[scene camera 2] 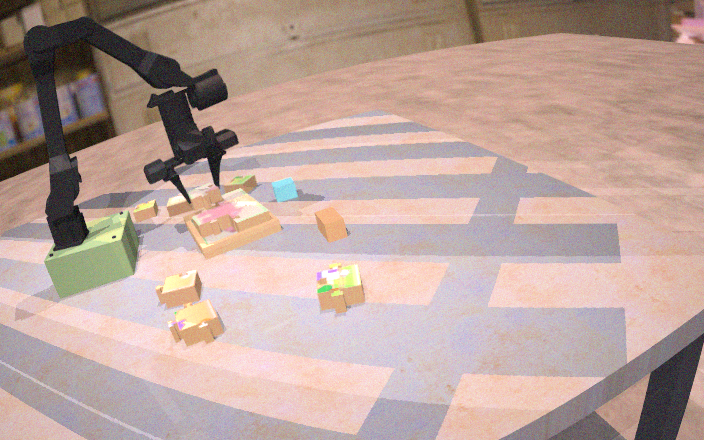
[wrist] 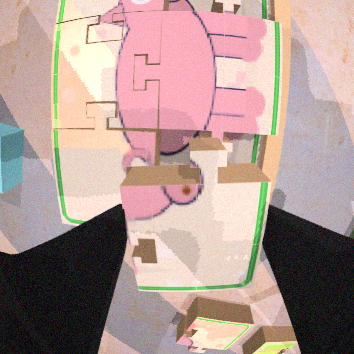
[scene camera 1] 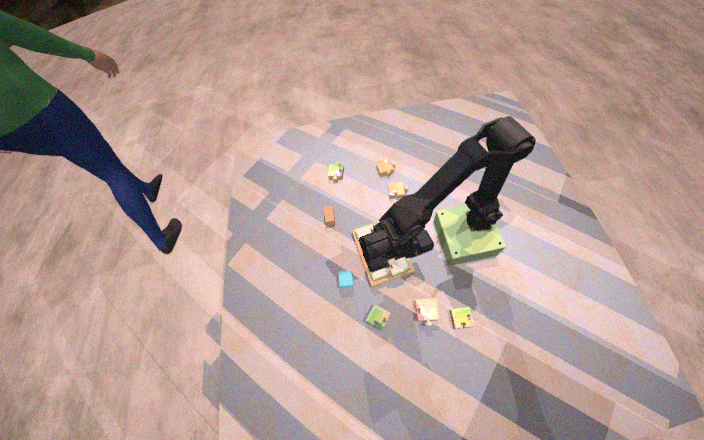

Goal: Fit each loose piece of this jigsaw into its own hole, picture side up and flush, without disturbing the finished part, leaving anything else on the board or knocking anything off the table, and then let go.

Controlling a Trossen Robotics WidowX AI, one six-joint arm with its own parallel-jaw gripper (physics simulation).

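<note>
The gripper [scene camera 2: 204,195] [wrist: 196,220] is shut on a pink-and-white corner piece [wrist: 200,237] with a green border line, picture side up. It holds the piece above the jigsaw board [scene camera 1: 391,279] [scene camera 2: 239,242] [wrist: 272,145], over the open corner hole, whose floor shows past the piece's far edge in the wrist view. The fingertips are hidden in scene camera 1. Finished pieces [wrist: 142,110] show a pink bird. Another opening [wrist: 235,6] shows at the top right of the wrist view. A loose pink-and-white piece [scene camera 1: 426,309] [scene camera 2: 180,204] [wrist: 220,334] lies off the board.
A green piece [scene camera 1: 377,315] and a yellow piece [scene camera 1: 461,317] flank that loose piece. A cyan cube [scene camera 1: 345,279] [scene camera 2: 284,189] and an orange block [scene camera 1: 329,215] [scene camera 2: 331,224] lie beside the board. Several more pieces lie beyond, including a multicoloured one [scene camera 1: 335,171] [scene camera 2: 340,287]. The green base [scene camera 2: 93,259] stands nearby.
</note>
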